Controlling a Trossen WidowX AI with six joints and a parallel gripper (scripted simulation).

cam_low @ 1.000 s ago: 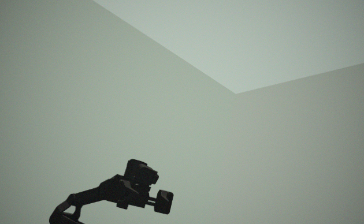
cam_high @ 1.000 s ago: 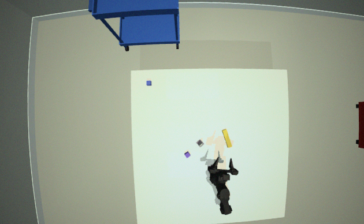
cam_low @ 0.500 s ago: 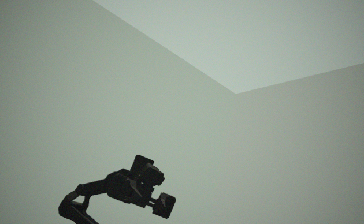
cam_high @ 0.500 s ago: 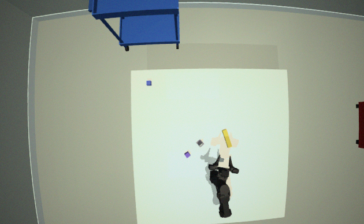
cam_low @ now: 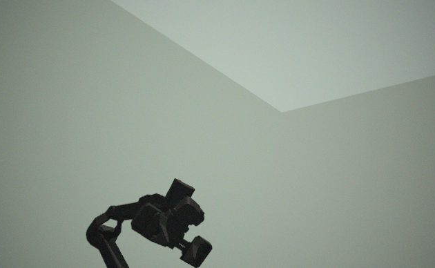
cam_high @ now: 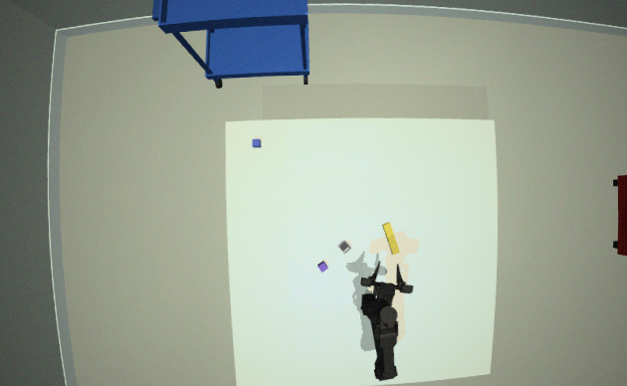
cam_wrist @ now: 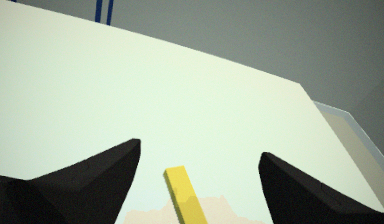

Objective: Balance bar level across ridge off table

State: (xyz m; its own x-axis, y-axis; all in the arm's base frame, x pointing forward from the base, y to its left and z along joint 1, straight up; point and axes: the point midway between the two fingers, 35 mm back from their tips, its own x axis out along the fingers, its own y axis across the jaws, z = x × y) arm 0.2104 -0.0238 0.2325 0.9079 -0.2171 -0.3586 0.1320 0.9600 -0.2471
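The yellow bar is 210 mm below my gripper tip, 70 mm to the right of it and 50 mm ahead of it. From my gripper tip the other things lie so: purple block: 240 mm to the left, 200 mm below, 70 mm behind; blue cube: 530 mm to the left, 500 mm ahead, 200 mm below.
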